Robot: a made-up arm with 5 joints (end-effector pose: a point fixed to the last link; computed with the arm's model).
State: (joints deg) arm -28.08 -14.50 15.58 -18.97 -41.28
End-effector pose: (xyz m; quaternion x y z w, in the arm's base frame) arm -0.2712 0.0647 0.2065 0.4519 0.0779 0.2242 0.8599
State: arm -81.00 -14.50 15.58 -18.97 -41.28
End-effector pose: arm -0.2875 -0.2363 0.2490 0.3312 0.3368 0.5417 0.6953
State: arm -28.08 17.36 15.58 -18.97 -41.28
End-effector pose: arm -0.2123 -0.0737 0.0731 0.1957 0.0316 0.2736 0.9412
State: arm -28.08 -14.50 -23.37 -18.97 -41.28
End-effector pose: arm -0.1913 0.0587 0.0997 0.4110 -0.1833 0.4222 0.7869
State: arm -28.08 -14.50 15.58 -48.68 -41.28
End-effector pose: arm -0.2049 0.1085 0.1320 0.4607 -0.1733 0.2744 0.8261
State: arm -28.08 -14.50 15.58 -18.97 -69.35
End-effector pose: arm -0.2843 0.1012 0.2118 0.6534 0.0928 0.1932 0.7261
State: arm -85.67 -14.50 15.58 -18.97 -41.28
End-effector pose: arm -0.2755 -0.2609 0.2544 0.3168 0.3570 0.5651 0.6730
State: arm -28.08 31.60 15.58 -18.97 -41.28
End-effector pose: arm -0.1749 -0.1512 0.0441 0.0751 0.0099 0.2890 0.9543
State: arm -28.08 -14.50 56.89 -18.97 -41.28
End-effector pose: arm -0.2656 0.0971 0.3440 0.4387 0.3445 -0.0132 0.8299
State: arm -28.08 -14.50 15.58 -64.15 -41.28
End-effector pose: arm -0.1568 0.1313 0.1110 0.4531 -0.3006 0.2934 0.7863
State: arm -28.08 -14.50 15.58 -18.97 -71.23
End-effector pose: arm -0.2851 0.1035 0.2129 0.6656 0.0937 0.1907 0.7154
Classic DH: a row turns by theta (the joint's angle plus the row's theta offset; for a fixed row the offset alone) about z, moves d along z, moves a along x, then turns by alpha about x. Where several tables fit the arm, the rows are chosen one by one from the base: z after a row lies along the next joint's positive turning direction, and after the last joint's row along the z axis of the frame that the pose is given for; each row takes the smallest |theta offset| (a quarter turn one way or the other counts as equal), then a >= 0, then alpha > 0; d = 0 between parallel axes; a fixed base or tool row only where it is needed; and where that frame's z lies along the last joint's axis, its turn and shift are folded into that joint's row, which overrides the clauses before.
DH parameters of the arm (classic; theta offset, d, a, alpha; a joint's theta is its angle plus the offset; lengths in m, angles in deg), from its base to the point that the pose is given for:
base (fixed): 43.96 0.6831 -0.0499 168.31
joint 1: -46.64 0.3124 -0.0534 98.08
joint 2: -75.24 0.0616 -0.0704 -105.33
joint 3: 58.37 0.1859 0.0042 27.59
joint 4: -55.2 0.1299 -0.036 90
joint 5: -88.83 0.179 0.0702 -92.9
tool (fixed): 98.52 -0.0395 0 0

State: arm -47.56 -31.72 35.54 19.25 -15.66
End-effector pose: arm -0.2320 -0.0636 0.4912 0.2264 0.6208 0.2826 0.6954
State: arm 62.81 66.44 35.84 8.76 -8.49
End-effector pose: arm -0.0430 0.0772 0.1229 -0.0886 0.3523 -0.6557 0.6619
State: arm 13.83 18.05 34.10 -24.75 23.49
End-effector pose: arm -0.1244 0.0843 0.1670 -0.2708 0.1218 -0.1750 0.9387
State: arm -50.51 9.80 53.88 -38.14 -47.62
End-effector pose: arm -0.2757 -0.0805 0.1430 0.2751 0.1815 0.2339 0.9147
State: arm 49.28 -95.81 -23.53 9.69 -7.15
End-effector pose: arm -0.0053 0.1628 0.5886 0.6277 -0.4813 -0.1933 0.5804
